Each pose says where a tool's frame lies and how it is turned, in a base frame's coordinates. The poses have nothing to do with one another.
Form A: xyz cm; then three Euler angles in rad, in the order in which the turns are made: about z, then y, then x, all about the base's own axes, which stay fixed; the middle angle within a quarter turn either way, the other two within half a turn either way.
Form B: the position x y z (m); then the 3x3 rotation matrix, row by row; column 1 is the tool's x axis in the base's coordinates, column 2 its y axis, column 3 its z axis. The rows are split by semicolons. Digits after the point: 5 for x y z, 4 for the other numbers.
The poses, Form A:
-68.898, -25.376, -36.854, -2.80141, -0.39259, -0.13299
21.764, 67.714, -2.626, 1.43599, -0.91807, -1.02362
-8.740, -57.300, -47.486, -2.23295, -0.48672, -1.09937
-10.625, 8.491, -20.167, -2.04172, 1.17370, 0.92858
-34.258, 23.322, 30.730, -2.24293, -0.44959, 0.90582
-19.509, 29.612, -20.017, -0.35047, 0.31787, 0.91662
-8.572, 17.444, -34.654, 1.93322, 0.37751, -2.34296
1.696, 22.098, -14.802, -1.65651, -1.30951, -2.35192
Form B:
-0.68898, -0.25376, -0.36854; -0.8710, 0.3083, -0.3826; -0.3785, -0.9174, 0.1225; -0.3132, 0.2515, 0.9158
0.21764, 0.67714, -0.02626; 0.0816, -0.6018, -0.7944; 0.6067, -0.6024, 0.5187; -0.7907, -0.5244, 0.3160
-0.08740, -0.57300, -0.47486; -0.5434, 0.6971, -0.4677; -0.6144, 0.0494, 0.7875; 0.5720, 0.7153, 0.4014
-0.10625, 0.08491, -0.20167; -0.1755, 0.3446, 0.9222; -0.8688, 0.3863, -0.3097; -0.4630, -0.8556, 0.2316
-0.34258, 0.23322, 0.30730; -0.5608, 0.7047, -0.4346; -0.2699, -0.6518, -0.7087; -0.7827, -0.2802, 0.5557
-0.19509, 0.29612, -0.20017; 0.8922, 0.3261, 0.3125; 0.0240, 0.6567, -0.7538; -0.4511, 0.6800, 0.5780
-0.08572, 0.17444, -0.34654; -0.3296, -0.8692, 0.3686; -0.5587, 0.4943, 0.6660; -0.7610, 0.0135, -0.6486
0.01696, 0.22098, -0.14802; -0.0221, 0.2574, -0.9661; 0.6428, 0.7438, 0.1834; 0.7657, -0.6169, -0.1819

